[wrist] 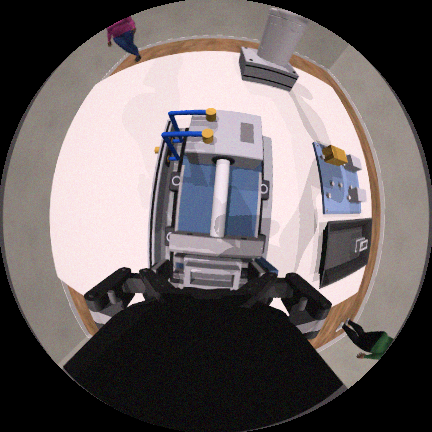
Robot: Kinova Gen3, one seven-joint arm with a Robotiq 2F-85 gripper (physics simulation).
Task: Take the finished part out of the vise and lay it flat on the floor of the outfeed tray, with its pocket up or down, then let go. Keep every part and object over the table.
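Places are measured from the arm's base along level axes (x back, y right, z up), in millimetres.
Where they show: gripper, fingertip midpoint: (pixel 208 269); arm's base, link origin: (pixel 271 57).
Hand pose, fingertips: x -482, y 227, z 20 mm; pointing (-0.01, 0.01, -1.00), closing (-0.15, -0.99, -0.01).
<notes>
Each offset is from my fingertips to the centre of the thing. "spot": to the spot under its first point.
The finished part @(dx -3, dy -4, dz +2 mm) (pixel 212 280), light grey with a rectangular pocket facing up, sits in the vise @(dx +65, dy -15, dz -46 mm) (pixel 217 245) at the lower middle of the wrist view, beyond the thick grey jaw. My gripper (pixel 208 269) is open and empty. Its dark fingers appear to the left and right of the part, apart from it; their height above the part is hard to judge. The black gripper body hides what lies below the part in the view. The outfeed tray @(spot: dx -64, dy -309, dz -83 mm) (pixel 340 250), dark with raised walls, is at the right; a small piece with a light rectangular outline @(dx -64, dy -387, dz -66 mm) (pixel 361 244) shows in it.
Blue hoses with yellow nozzles @(spot: dx +172, dy -24, dz +14 mm) (pixel 211 114) stand over the vise's far end. A blue plate @(dx +109, dy -352, dz -92 mm) (pixel 330 200) with pegs, a yellow block @(dx +164, dy -313, dz -70 mm) (pixel 334 155) and grey blocks @(dx +154, dy -401, dz -70 mm) (pixel 353 162) @(dx +66, dy -392, dz -70 mm) (pixel 357 194) lies beside the tray. A grey pedestal (pixel 268 70) stands at the back. Two people stand beyond the table.
</notes>
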